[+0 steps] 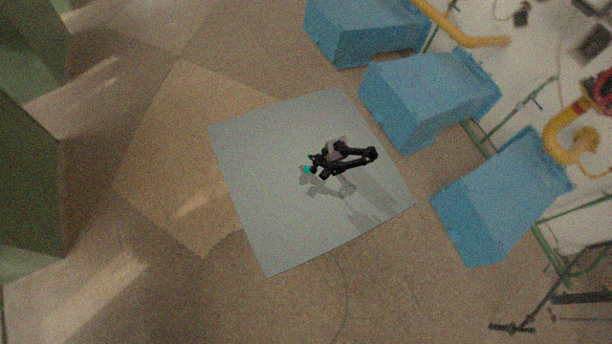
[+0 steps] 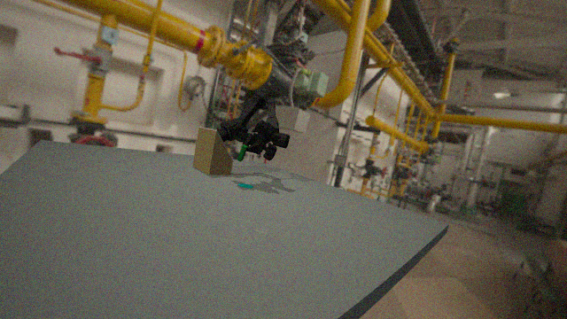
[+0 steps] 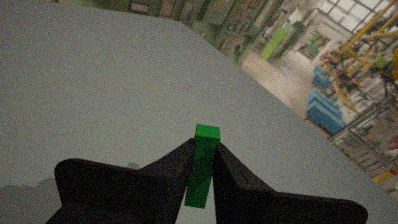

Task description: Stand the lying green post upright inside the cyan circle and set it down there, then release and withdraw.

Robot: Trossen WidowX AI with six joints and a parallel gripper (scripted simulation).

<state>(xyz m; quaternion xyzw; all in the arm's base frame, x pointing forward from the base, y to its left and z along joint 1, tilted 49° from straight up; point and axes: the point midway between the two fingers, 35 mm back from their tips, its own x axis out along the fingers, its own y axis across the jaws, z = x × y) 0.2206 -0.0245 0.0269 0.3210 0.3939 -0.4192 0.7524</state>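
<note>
Right now my gripper tip is 1 cm short of the cyan circle, 3 cm to the right of it and 14 cm above it. The rest, counted from my gripper tip: green post: 1 cm behind, 2 cm below.
</note>
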